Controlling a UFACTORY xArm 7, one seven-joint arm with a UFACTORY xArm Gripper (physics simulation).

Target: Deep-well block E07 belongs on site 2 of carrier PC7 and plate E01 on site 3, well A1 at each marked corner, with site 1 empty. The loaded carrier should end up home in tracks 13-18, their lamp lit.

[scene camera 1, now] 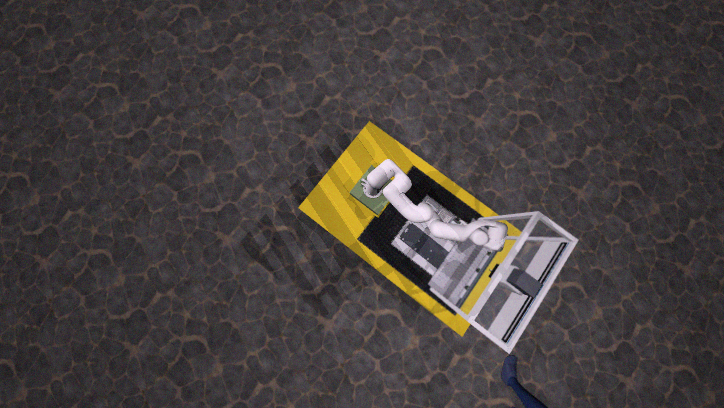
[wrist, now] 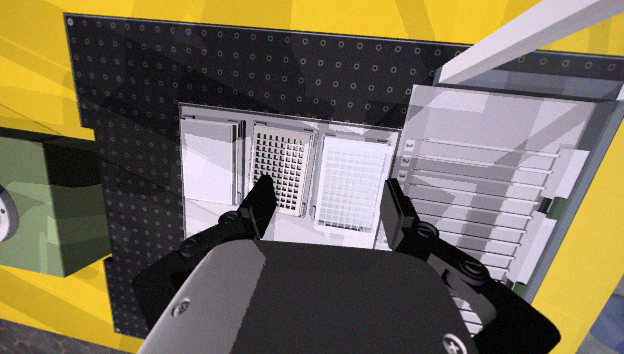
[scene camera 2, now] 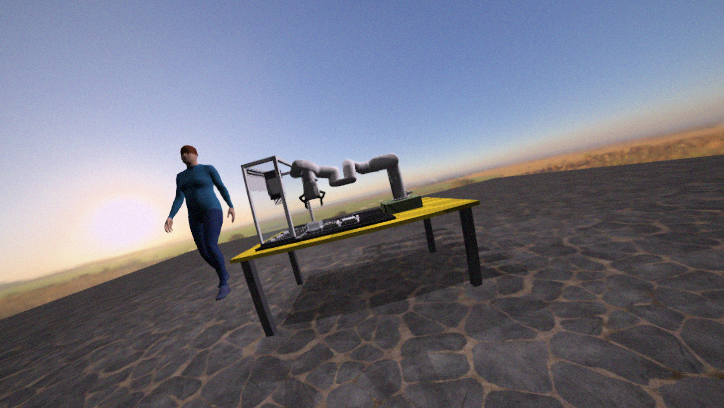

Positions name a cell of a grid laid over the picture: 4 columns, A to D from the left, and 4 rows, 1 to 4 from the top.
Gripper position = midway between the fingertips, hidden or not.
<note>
My gripper (wrist: C3) is open, holding nothing. Also in view: a clear well plate (wrist: C3). Also in view: a grey carrier (scene camera 1: C3).
</note>
